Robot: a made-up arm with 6 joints. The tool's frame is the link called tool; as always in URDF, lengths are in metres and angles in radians.
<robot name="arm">
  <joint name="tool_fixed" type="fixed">
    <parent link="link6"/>
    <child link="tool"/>
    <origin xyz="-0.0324 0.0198 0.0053" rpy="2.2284 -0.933 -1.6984"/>
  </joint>
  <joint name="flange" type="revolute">
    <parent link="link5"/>
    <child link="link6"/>
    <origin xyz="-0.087 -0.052 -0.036" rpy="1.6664 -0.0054 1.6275"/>
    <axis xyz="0 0 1"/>
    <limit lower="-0.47" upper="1.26" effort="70" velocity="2.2"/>
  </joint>
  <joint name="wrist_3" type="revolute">
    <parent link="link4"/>
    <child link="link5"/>
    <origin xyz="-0.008 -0.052 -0.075" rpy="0 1.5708 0"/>
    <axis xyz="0 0 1"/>
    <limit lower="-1.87" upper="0.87" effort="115" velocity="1.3"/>
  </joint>
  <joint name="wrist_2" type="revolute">
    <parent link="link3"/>
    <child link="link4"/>
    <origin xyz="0.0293 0.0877 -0.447" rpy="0.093 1.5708 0"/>
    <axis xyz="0 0 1"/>
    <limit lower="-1.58" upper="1.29" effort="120" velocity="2.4"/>
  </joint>
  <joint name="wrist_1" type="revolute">
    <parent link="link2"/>
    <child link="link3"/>
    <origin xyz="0.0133 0.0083 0.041" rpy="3.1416 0 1.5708"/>
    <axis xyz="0 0 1"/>
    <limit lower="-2.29" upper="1.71" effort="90" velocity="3"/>
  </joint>
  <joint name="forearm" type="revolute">
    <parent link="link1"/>
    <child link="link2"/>
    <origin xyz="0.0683 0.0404 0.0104" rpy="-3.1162 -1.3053 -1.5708"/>
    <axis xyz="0 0 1"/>
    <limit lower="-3.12" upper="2.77" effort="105" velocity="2.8"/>
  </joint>
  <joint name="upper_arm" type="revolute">
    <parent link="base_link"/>
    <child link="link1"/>
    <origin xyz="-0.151 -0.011 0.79" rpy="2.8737 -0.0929 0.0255"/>
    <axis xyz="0 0 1"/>
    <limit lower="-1.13" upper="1.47" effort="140" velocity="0.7"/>
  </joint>
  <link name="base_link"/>
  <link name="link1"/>
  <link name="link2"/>
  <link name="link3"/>
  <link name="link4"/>
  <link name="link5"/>
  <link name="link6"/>
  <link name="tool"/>
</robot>
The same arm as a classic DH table. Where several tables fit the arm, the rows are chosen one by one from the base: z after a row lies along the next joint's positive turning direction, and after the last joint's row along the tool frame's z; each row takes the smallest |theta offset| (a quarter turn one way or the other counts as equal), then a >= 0, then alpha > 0; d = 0 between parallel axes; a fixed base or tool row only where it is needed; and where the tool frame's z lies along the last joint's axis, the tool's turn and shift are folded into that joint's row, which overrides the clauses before.
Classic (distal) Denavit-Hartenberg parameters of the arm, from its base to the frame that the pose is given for. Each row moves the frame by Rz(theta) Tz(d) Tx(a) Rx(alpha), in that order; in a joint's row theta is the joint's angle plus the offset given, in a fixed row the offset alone. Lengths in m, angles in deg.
base (fixed): a -0.1456, alpha 163.78, d 0.6468, theta_offset 20.14
upper_arm: a 0.0693, alpha 105.21, d -0.1492, theta_offset 20.91
forearm: a -0.0157, alpha 180.00, d 0.0000, theta_offset -57.64
wrist_1: a -0.0901, alpha -90.00, d -0.4480, theta_offset 26.63
wrist_2: a 0.0520, alpha -90.00, d -0.0540, theta_offset 0.00
wrist_3: a 0.0469, alpha -95.48, d -0.0526, theta_offset 3.28
flange: a 0.0315, alpha -111.34, d -0.0766, theta_offset -65.18
tool (fixed): a 0.0000, alpha 0.00, d 0.0228, theta_offset -120.39
Joint limits (deg, base to tool): -64.74..84.22 -178.76..158.71 -131.21..97.98 -90.53..73.91 -107.14..49.85 -26.93..72.19

